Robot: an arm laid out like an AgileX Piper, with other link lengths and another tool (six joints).
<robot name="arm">
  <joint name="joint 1" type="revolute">
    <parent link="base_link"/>
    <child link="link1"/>
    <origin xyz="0 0 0.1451" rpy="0 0 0"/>
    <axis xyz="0 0 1"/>
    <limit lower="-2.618" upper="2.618"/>
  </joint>
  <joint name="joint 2" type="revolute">
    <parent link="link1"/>
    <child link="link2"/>
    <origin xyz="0 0 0" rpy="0 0 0"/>
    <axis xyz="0 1 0"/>
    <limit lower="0" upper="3.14"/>
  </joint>
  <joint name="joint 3" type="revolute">
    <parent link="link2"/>
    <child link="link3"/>
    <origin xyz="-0.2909 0 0.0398" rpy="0 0 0"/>
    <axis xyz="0 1 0"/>
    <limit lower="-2.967" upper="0"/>
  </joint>
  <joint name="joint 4" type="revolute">
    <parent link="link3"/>
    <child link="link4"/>
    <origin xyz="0.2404 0 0.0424" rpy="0 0 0"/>
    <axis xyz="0.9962 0 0.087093"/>
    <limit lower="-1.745" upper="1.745"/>
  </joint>
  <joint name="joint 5" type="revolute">
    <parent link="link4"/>
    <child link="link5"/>
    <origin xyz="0 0 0" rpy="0 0 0"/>
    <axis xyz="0 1 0"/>
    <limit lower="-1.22" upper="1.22"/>
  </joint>
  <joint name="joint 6" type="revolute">
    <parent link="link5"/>
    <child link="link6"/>
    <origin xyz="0.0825 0 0.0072" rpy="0 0 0"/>
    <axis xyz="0.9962 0 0.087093"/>
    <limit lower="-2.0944" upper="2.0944"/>
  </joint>
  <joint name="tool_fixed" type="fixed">
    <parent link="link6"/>
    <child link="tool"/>
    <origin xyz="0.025 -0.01 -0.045" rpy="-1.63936 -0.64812 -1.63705"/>
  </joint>
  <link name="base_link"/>
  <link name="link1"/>
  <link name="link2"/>
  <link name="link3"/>
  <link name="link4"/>
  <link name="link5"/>
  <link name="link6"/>
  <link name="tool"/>
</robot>
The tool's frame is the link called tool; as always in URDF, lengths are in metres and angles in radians.
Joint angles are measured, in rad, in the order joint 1, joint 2, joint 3, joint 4, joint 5, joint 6. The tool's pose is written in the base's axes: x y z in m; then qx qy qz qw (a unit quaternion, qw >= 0). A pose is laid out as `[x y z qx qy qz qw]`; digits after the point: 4 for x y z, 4 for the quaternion.
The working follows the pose.
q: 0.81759, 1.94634, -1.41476, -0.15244, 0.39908, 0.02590
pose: [0.2941 0.2824 0.2089 -0.9512 0.0283 -0.2647 0.1563]
Where each joint sits with the arm in this pose, in the base's axes (m; each line is computed from the numbers above, not from the rounded line before):
joint 1: 0.0000 0.0000 0.1451
joint 2: 0.0000 0.0000 0.1451
joint 3: 0.0983 0.1048 0.4011
joint 4: 0.2547 0.2717 0.3158
joint 5: 0.2547 0.2717 0.3158
joint 6: 0.2961 0.3086 0.2543
the tool: 0.2941 0.2824 0.2089

